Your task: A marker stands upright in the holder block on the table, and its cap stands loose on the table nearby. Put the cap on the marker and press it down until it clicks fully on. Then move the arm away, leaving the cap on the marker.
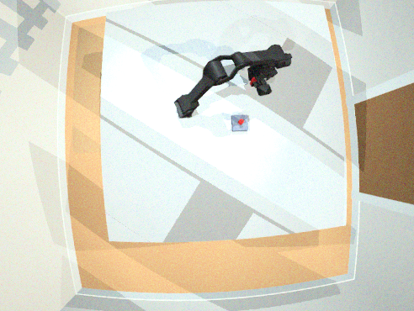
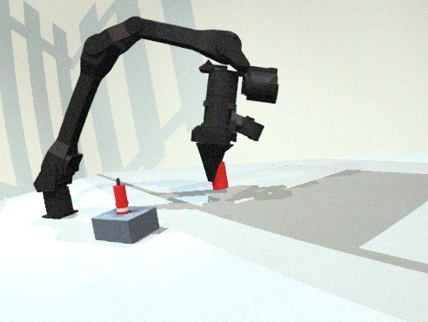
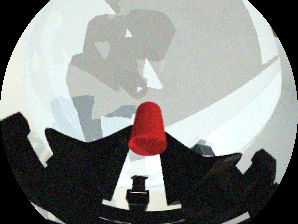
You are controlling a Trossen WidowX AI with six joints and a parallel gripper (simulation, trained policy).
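My gripper tip is 7 cm past the grey holder block, 19 cm to the left of it and 3 cm above it. Round my gripper tip: red cap 1 cm ahead, 1 cm above.
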